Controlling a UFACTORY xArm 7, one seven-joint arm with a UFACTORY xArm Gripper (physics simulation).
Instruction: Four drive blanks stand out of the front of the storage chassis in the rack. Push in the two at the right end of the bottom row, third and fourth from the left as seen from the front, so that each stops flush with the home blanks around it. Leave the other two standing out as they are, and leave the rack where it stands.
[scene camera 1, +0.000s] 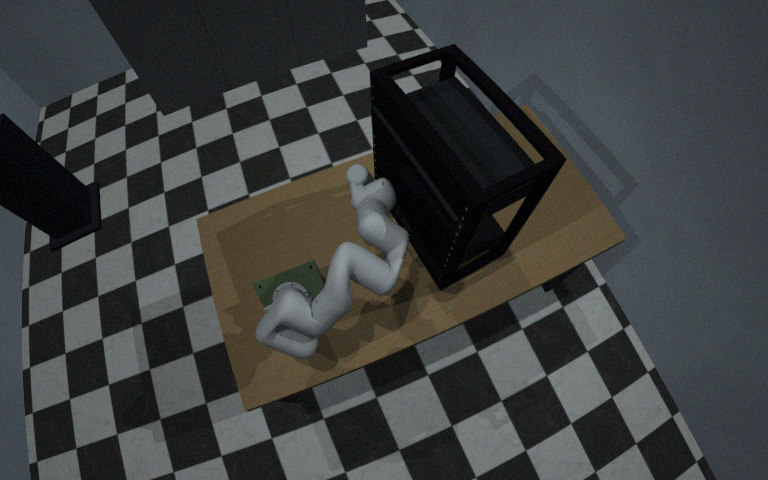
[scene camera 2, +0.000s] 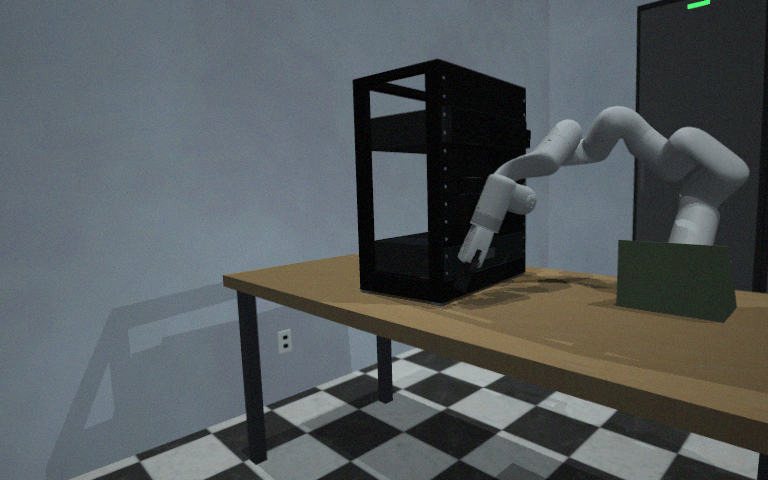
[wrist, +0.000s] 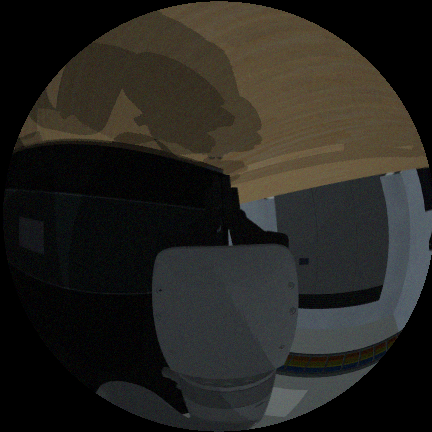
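Pixels of known places: gripper, fingertip midpoint: (scene camera 2: 458, 289) (wrist: 220, 184); arm's base at its link origin: (scene camera 2: 682, 270).
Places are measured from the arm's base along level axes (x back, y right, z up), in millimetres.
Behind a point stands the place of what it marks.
Note:
The black rack (scene camera 1: 504, 106) {x -739, y -59, z 523 mm} (scene camera 2: 436, 169) {x -477, y -331, z 257 mm} (wrist: 100, 165) {x -476, y -173, z -60 mm} stands upright on the table. A dark unit front (scene camera 2: 509, 249) {x -488, y 47, z 9 mm} (wrist: 115, 245) {x -473, y -199, z 12 mm} sits low in it, with a small grey rectangle (wrist: 31, 235) on its face. The front is too dark to tell separate drive blanks, or which stand out and which are flush. My gripper (scene camera 2: 464, 279) {x -439, y -295, z -51 mm} (wrist: 220, 184) {x -439, y -295, z -51 mm} is shut and empty, its dark fingers angled down low before the left end of the rack's front. Contact with the rack cannot be told. In scene camera 1 the fingers are hidden.
The wooden table (scene camera 1: 260, 226) {x 27, y -372, z -92 mm} (scene camera 2: 317, 294) {x -835, y -450, z -92 mm} (wrist: 320, 90) {x -309, y -274, z -92 mm} bears the rack and the arm's green base block (scene camera 1: 308, 274) {x -89, y -38, z 43 mm} (scene camera 2: 668, 280) {x -14, y -70, z -13 mm}. The arm (scene camera 1: 362, 268) {x -228, y 149, z 387 mm} (scene camera 2: 543, 152) {x -318, y -75, z 296 mm} reaches across to the rack's front. A dark cabinet (scene camera 2: 702, 113) (wrist: 340, 240) stands beyond the table.

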